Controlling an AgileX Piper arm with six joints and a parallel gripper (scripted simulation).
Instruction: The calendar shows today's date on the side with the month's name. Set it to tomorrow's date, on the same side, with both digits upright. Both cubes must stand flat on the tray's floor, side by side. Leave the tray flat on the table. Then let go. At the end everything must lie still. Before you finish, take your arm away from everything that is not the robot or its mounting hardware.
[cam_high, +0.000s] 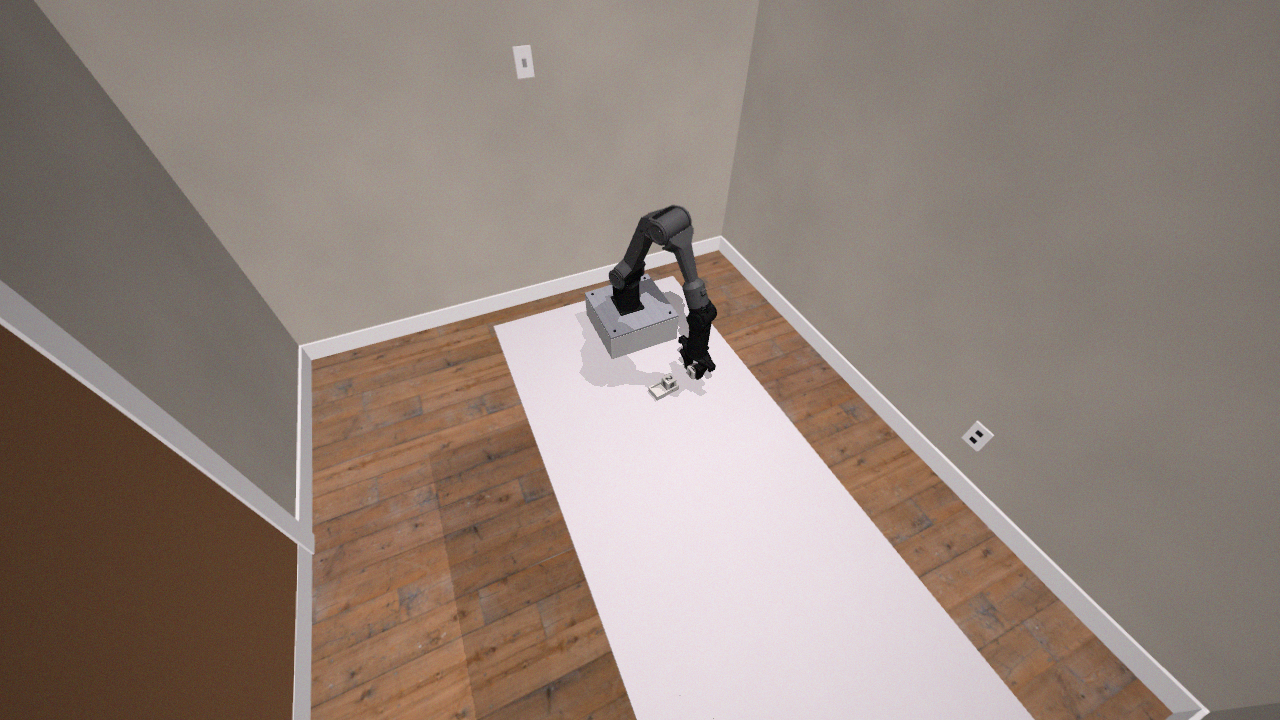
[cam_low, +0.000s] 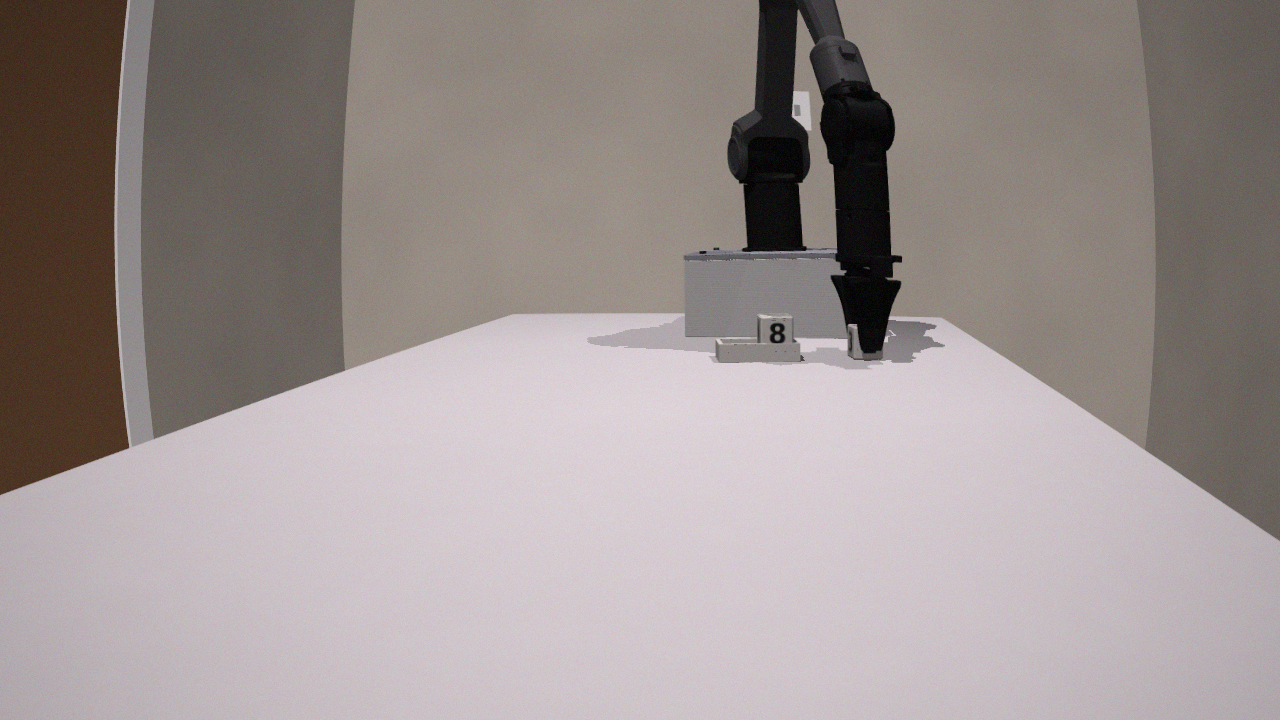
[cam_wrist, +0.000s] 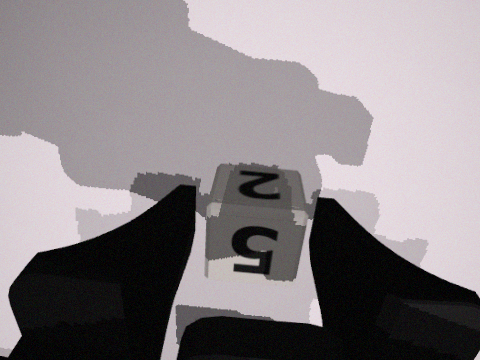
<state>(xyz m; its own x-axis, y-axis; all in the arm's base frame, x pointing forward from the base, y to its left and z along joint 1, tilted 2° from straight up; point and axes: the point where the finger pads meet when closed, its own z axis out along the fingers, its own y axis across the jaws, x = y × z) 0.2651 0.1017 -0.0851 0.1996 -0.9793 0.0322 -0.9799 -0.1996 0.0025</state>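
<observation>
My hand is 11 cm to the left of the grey calendar tray, 2 cm short of it and 1 cm above it.
</observation>
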